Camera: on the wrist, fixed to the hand. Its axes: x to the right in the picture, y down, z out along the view.
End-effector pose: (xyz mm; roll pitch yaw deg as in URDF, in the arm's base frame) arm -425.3 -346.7 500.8 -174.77 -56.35 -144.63
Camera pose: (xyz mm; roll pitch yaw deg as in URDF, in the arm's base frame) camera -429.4 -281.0 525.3 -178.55 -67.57 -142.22
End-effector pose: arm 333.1 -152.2 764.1 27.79 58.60 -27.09
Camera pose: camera 351.1 -85.1 753.8 34.86 69.07 -17.43
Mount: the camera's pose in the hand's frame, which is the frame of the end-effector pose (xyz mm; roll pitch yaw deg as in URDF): 1.2 51.8 -47.4 -1.83 11.10 -1.97
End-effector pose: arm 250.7 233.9 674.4 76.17 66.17 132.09
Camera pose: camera 183.1 221.6 689.0 101.26 68.27 160.98
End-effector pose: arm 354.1 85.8 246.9 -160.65 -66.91 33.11
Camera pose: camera 368.5 18.1 258.8 -153.89 -77.90 24.34
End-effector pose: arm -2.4 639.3 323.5 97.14 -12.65 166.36
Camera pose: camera -0.9 597.2 379.7 93.05 -11.86 177.87
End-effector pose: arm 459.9 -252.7 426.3 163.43 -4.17 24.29
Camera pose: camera 471.9 -286.9 486.4 160.96 -14.23 29.45
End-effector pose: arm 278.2 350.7 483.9 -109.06 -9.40 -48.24
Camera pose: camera 236.6 304.6 451.1 -108.57 -14.69 -58.42
